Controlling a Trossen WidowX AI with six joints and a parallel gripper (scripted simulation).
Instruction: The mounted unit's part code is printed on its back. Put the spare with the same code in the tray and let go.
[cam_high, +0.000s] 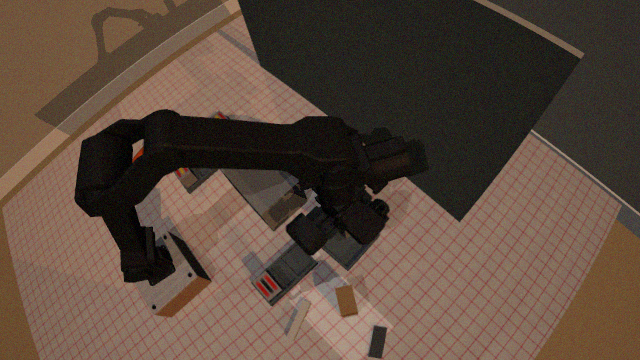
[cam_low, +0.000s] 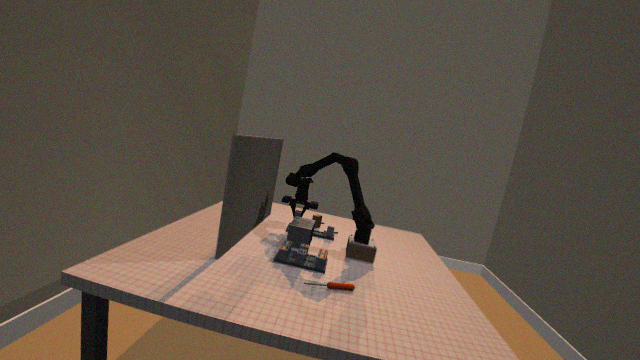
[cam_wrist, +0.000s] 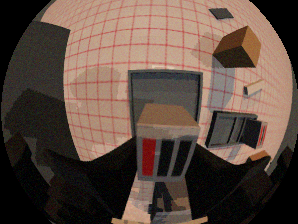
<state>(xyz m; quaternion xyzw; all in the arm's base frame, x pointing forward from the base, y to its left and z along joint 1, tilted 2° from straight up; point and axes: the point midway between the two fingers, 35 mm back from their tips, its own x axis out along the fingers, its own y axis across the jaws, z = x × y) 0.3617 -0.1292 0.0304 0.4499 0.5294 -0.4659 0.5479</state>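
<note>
Right now the flat dark grey tray is 1 cm behind my gripper tip and 6 cm below it. Also, from my gripper tip: grey mounted unit 9 cm behind, 18 cm to the left, 1 cm below; dark spare 1 cm to the right, 2 cm above; brown block 8 cm behind, 13 cm to the right, 3 cm below.
</note>
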